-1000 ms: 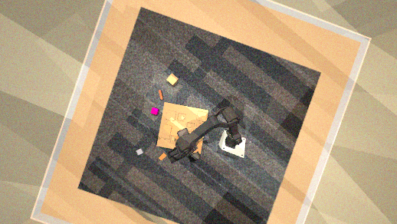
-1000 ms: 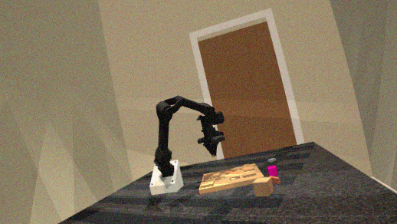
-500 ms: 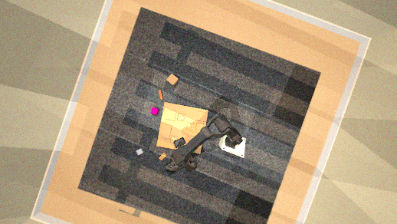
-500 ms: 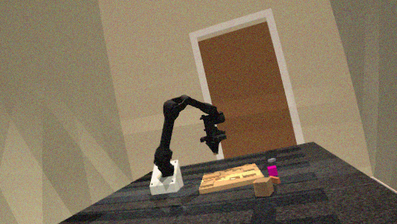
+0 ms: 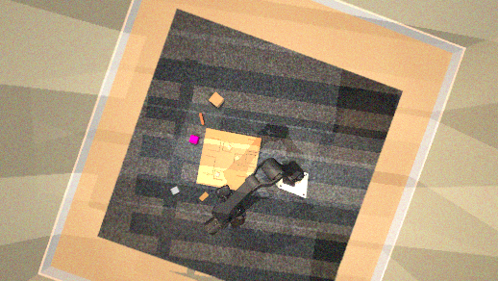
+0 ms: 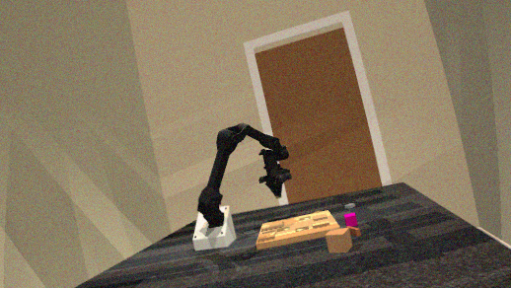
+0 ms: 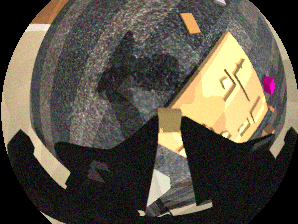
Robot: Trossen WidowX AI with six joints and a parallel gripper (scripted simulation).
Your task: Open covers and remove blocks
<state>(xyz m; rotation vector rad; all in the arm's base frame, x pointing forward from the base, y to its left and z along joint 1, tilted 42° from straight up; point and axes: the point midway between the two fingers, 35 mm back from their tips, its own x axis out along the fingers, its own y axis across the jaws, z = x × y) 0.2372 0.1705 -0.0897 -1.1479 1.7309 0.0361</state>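
My gripper tip is 80 mm short of the tan wooden puzzle board, 190 mm to the left of it and 100 mm above it. The rest, counted from my gripper tip: magenta block (290 mm ahead, 210 mm to the right, 100 mm below); orange block (290 mm ahead, 330 mm to the right, 110 mm below); grey block (300 mm ahead, 80 mm to the left, 110 mm below).
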